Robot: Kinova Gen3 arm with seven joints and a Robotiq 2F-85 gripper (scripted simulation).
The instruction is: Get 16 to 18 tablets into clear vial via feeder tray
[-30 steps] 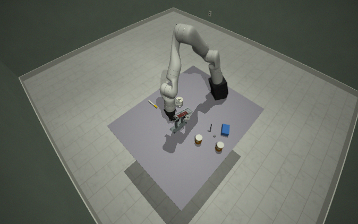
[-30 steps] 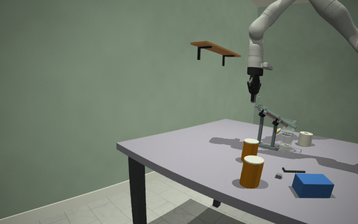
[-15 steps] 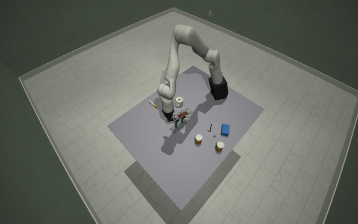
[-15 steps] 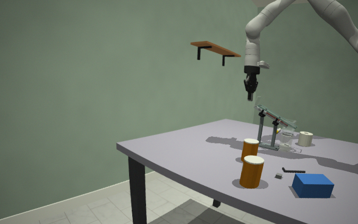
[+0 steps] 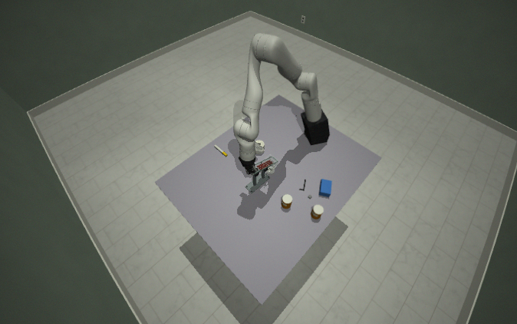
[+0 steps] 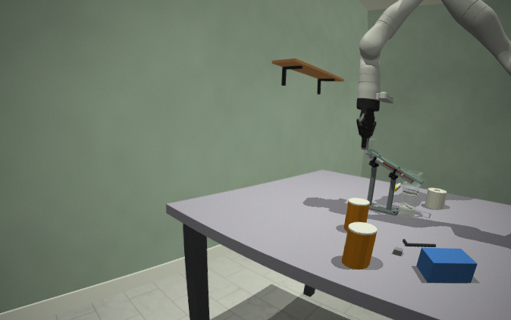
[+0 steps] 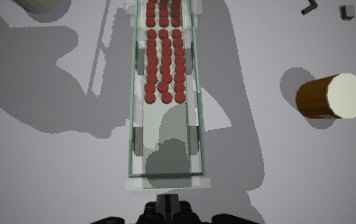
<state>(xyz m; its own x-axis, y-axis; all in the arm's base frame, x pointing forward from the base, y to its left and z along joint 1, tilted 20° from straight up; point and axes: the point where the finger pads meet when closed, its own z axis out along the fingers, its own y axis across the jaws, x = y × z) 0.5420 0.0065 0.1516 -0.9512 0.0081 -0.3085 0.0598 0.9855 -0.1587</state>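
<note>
The feeder tray lies 8 cm behind my hand, 5 cm below it and 1 cm to the left of it. Also, from my hand: black hex key (23 cm to the left, 22 cm behind, 19 cm below); clear vial (17 cm behind, 16 cm below, 1 cm to the left); white roll (25 cm behind, 17 cm below, 16 cm to the right).
</note>
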